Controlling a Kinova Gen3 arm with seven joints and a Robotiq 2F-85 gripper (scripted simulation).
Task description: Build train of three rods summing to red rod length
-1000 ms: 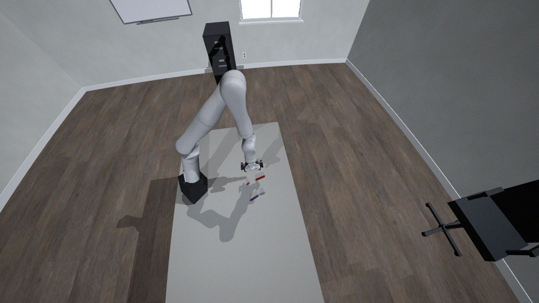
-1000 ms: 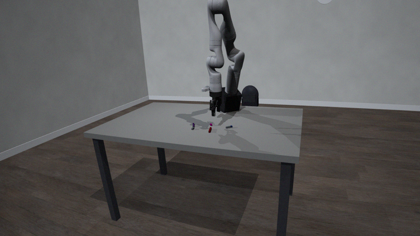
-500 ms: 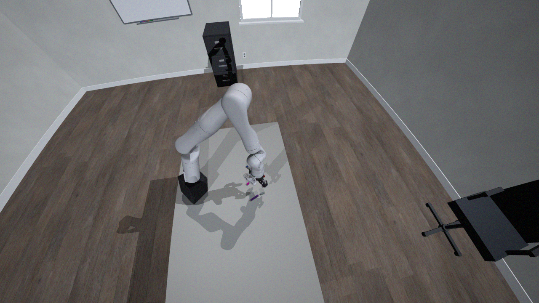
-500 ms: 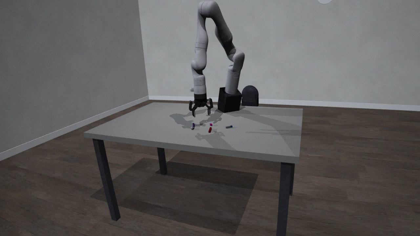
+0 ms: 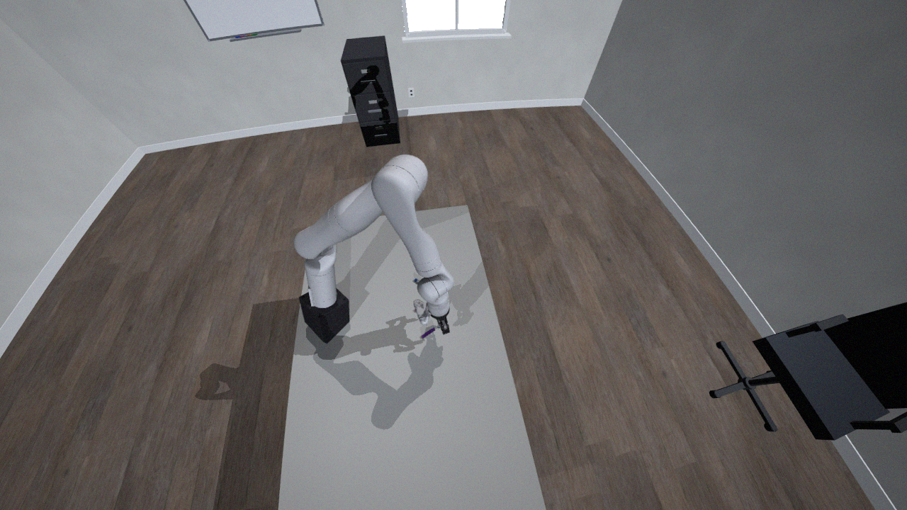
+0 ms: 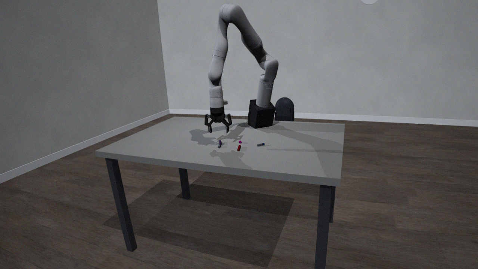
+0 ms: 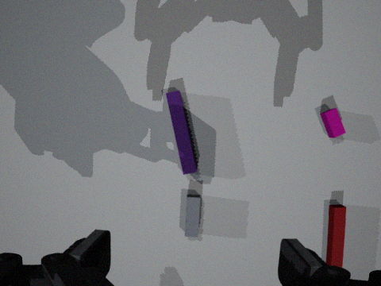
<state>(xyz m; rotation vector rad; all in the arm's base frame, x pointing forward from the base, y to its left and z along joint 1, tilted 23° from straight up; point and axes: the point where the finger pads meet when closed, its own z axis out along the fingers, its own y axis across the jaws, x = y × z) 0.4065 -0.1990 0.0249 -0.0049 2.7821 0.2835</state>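
The grey rod is 8 cm below my hand. The rest, counted from my hand: purple rod 8 cm below, 6 cm behind, 2 cm to the right; then red rod 11 cm to the left, 8 cm below, 2 cm ahead; then magenta rod 10 cm to the left, 8 cm below, 8 cm behind.
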